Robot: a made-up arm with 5 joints.
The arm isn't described. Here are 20 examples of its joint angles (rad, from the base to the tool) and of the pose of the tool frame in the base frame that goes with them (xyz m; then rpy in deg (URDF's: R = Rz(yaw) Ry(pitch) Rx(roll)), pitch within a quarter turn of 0, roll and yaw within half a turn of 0).
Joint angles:
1: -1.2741 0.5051 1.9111 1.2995 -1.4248
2: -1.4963 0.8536 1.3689 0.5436 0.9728
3: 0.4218 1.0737 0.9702 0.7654 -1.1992
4: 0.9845 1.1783 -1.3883 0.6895 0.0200
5: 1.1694 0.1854 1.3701 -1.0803 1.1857
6: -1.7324 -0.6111 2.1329 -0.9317 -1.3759
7: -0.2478 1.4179 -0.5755 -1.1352 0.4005
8: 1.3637 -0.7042 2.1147 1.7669 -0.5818
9: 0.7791 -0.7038 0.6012 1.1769 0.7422
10: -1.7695 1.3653 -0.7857 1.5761 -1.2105
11: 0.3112 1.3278 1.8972 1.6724 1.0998
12: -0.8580 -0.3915 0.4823 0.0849 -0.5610
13: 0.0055 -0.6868 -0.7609 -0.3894 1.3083
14: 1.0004 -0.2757 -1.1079 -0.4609 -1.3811
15: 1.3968 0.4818 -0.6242 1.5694 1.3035
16: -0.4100 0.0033 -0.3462 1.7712 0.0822
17: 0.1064 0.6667 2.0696 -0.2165 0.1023
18: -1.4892 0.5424 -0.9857 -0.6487 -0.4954
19: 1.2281 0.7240 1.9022 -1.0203 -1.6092
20: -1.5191 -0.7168 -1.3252 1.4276 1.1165
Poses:
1: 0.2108 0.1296 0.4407 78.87 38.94 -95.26
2: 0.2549 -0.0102 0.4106 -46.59 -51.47 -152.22
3: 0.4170 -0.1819 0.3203 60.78 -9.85 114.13
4: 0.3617 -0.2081 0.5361 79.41 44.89 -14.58
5: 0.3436 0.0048 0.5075 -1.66 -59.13 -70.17
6: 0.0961 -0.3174 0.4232 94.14 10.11 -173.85
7: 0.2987 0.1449 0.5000 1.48 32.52 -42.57
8: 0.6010 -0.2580 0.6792 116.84 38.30 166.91
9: 0.4250 -0.0043 0.7344 -53.62 48.20 10.85
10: 0.2200 -0.0937 0.3222 147.11 -31.91 -144.11
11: 0.5151 -0.2139 0.5580 -105.30 30.70 178.02
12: 0.0717 -0.0867 0.4817 11.89 25.95 69.56
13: 0.3778 0.2229 0.4472 -91.63 -69.66 -51.75
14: 0.5739 -0.1905 0.4282 85.58 -7.02 -128.59
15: 0.2353 -0.3091 0.6640 -20.06 -6.99 -11.47
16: 0.3377 -0.0603 0.6371 43.84 49.20 111.70
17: 0.3890 -0.1251 0.3805 -12.21 -43.19 124.93
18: -0.0539 -0.0310 0.3970 21.07 21.59 12.83
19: 0.3810 -0.0185 0.3853 93.56 -66.42 44.27
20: -0.1196 -0.1136 0.6946 -74.02 19.13 56.62
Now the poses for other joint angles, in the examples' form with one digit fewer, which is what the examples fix.
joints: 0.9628 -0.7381 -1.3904 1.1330 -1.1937
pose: 0.511 0.069 0.541 70.3 28.3 -88.8
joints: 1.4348 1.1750 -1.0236 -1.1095 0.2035
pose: 0.573 -0.313 0.540 -2.9 31.6 -159.5
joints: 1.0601 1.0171 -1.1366 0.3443 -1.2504
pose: 0.449 -0.087 0.547 143.5 34.5 -18.6
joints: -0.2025 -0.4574 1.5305 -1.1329 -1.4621
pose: 0.109 0.084 0.320 75.6 -6.9 62.1
